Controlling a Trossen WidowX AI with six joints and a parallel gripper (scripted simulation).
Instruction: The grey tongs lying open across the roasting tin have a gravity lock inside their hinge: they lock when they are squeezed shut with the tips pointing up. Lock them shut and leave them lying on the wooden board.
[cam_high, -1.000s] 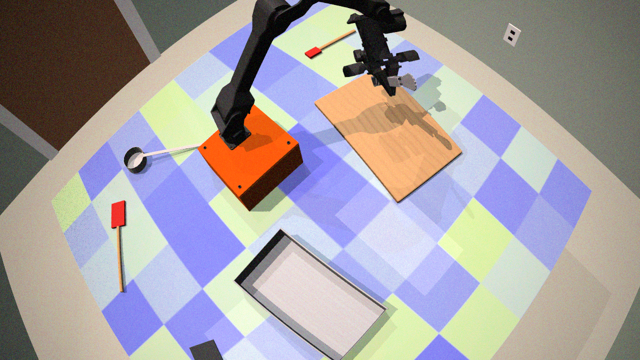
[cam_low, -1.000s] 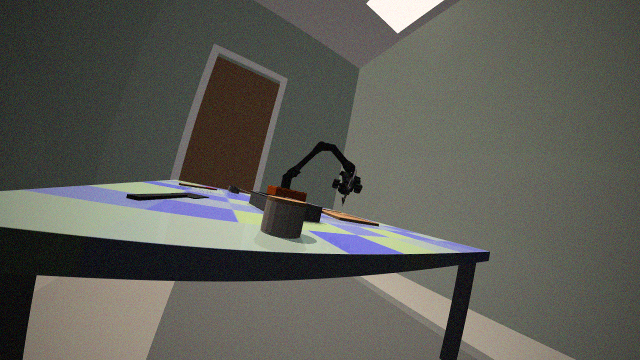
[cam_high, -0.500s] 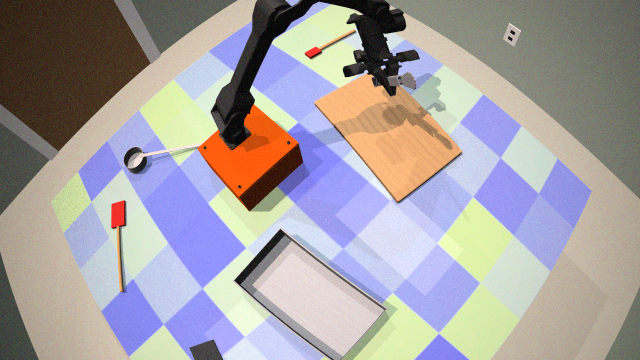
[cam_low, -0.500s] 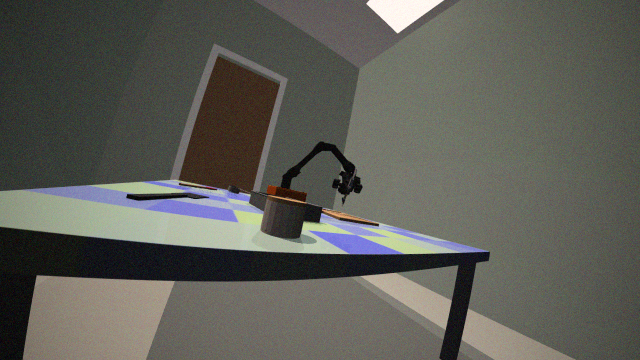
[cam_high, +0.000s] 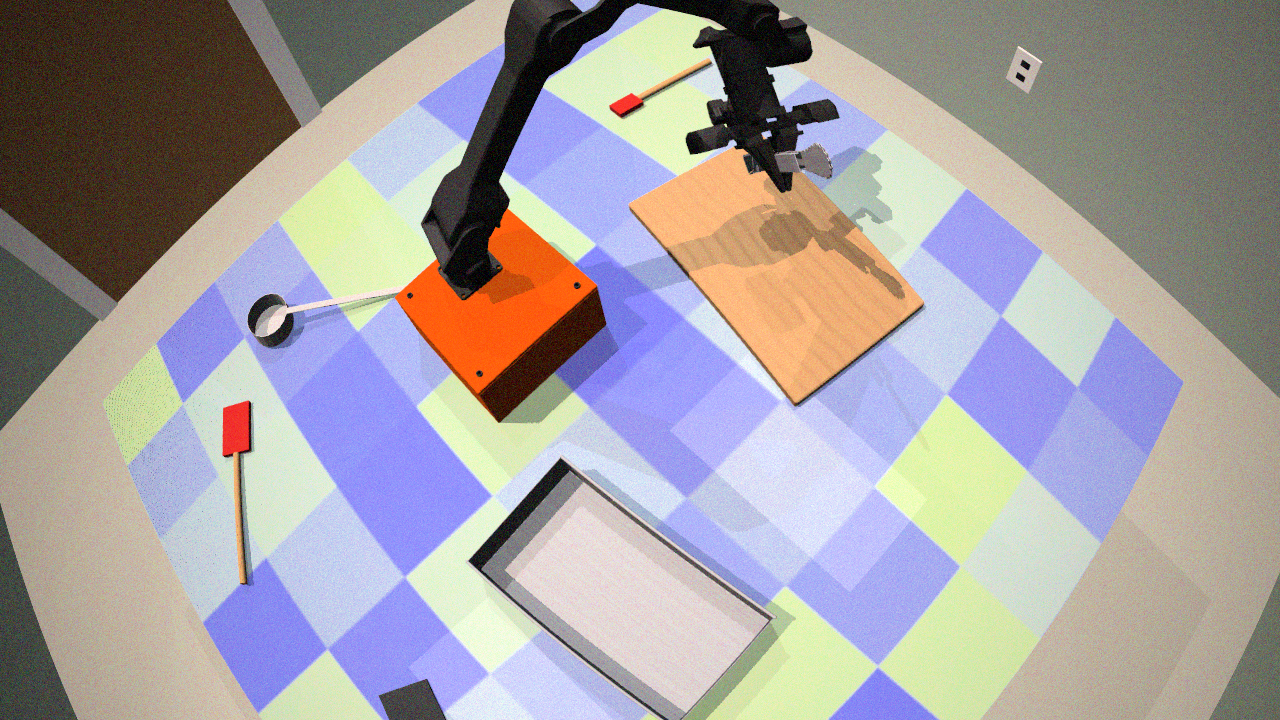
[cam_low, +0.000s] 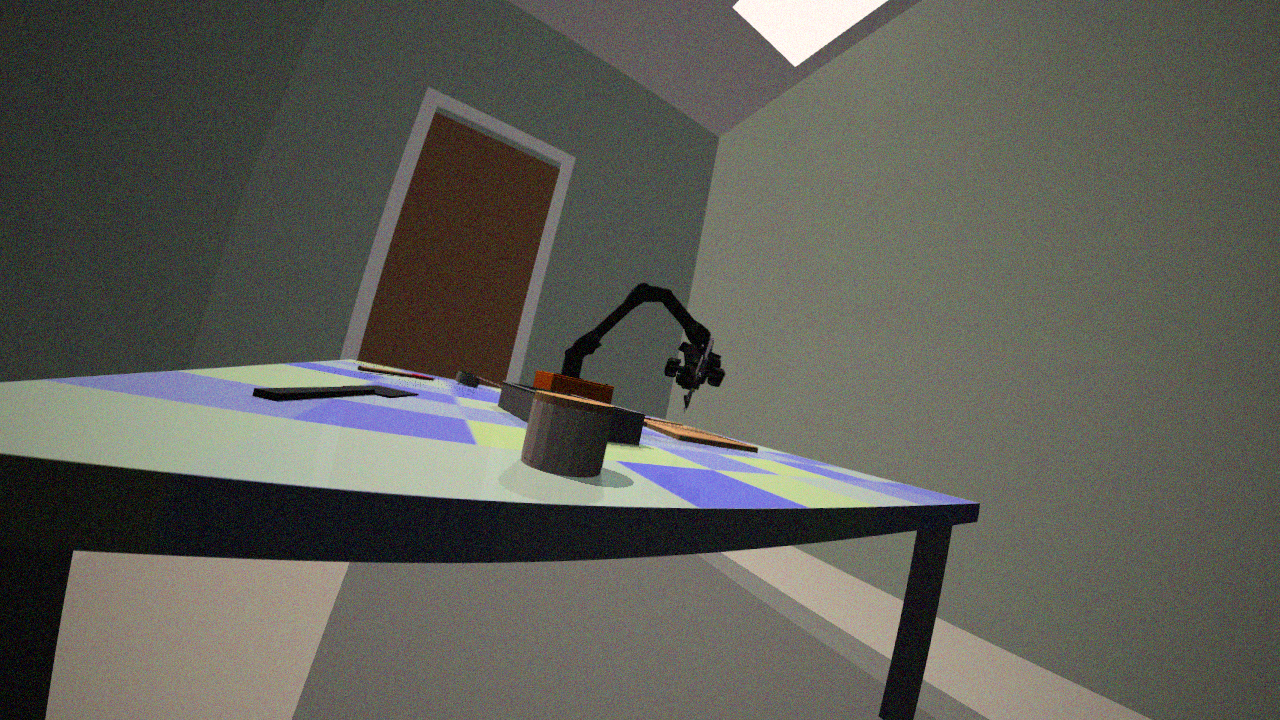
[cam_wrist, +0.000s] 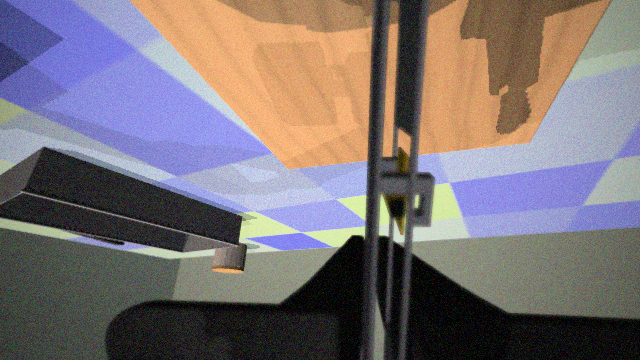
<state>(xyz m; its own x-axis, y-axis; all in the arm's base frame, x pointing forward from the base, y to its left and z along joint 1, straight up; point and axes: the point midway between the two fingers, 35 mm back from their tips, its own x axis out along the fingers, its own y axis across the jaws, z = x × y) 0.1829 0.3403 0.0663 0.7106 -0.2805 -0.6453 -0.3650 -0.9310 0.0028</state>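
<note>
My gripper tip is 50 mm past the yellow lock piece and 20 mm to the right of it. Round my gripper tip: wooden board: 140 mm below; then roasting tin: 200 mm ahead, 450 mm to the right, 120 mm below; then flat dark object: 250 mm ahead, 780 mm to the right, 140 mm below.
</note>
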